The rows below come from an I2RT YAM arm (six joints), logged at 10 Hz.
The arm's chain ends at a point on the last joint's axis. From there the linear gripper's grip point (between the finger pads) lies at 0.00 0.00 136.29 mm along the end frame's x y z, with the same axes.
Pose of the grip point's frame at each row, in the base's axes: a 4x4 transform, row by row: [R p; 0 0 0 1], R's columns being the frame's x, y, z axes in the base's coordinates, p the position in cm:
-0.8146, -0.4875, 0.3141, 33.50; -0.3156, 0.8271, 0.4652, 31.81; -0.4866, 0.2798, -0.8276, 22.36; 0, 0, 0, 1
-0.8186, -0.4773, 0.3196, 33.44; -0.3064, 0.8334, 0.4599, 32.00; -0.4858, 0.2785, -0.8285, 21.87; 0, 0, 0, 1
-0.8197, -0.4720, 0.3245, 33.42; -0.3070, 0.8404, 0.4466, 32.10; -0.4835, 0.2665, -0.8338, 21.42; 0, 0, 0, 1
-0.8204, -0.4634, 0.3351, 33.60; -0.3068, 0.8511, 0.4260, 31.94; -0.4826, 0.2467, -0.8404, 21.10; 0, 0, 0, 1
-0.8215, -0.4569, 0.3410, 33.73; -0.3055, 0.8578, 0.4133, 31.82; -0.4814, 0.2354, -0.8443, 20.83; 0, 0, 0, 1
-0.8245, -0.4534, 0.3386, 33.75; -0.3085, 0.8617, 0.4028, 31.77; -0.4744, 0.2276, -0.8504, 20.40; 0, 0, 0, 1
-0.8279, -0.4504, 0.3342, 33.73; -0.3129, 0.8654, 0.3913, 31.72; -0.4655, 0.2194, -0.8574, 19.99; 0, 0, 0, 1
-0.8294, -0.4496, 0.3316, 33.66; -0.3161, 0.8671, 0.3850, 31.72; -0.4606, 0.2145, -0.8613, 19.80; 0, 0, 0, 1
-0.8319, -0.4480, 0.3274, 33.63; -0.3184, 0.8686, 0.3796, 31.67; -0.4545, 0.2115, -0.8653, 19.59; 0, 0, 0, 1
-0.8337, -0.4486, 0.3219, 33.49; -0.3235, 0.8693, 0.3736, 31.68; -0.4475, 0.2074, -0.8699, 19.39; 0, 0, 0, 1
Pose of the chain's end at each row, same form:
-0.8146, -0.4875, 0.3141, 29.22; -0.3156, 0.8271, 0.4652, 25.47; -0.4866, 0.2798, -0.8276, 33.64; 0, 0, 0, 1
-0.8186, -0.4773, 0.3196, 29.08; -0.3064, 0.8334, 0.4599, 25.73; -0.4858, 0.2785, -0.8285, 33.16; 0, 0, 0, 1
-0.8197, -0.4720, 0.3245, 29.00; -0.3070, 0.8404, 0.4466, 26.01; -0.4835, 0.2665, -0.8338, 32.78; 0, 0, 0, 1
-0.8204, -0.4634, 0.3351, 29.03; -0.3068, 0.8511, 0.4260, 26.13; -0.4826, 0.2467, -0.8404, 32.55; 0, 0, 0, 1
-0.8215, -0.4569, 0.3410, 29.08; -0.3055, 0.8578, 0.4133, 26.19; -0.4814, 0.2354, -0.8443, 32.34; 0, 0, 0, 1
-0.8245, -0.4534, 0.3386, 29.14; -0.3085, 0.8617, 0.4028, 26.28; -0.4744, 0.2276, -0.8504, 31.99; 0, 0, 0, 1
-0.8279, -0.4504, 0.3342, 29.18; -0.3129, 0.8654, 0.3913, 26.39; -0.4655, 0.2194, -0.8574, 31.68; 0, 0, 0, 1
-0.8294, -0.4496, 0.3316, 29.14; -0.3161, 0.8671, 0.3850, 26.47; -0.4606, 0.2145, -0.8613, 31.54; 0, 0, 0, 1
-0.8319, -0.4480, 0.3274, 29.17; -0.3184, 0.8686, 0.3796, 26.50; -0.4545, 0.2115, -0.8653, 31.38; 0, 0, 0, 1
-0.8337, -0.4486, 0.3219, 29.10; -0.3235, 0.8693, 0.3736, 26.59; -0.4475, 0.2074, -0.8699, 31.25; 0, 0, 0, 1

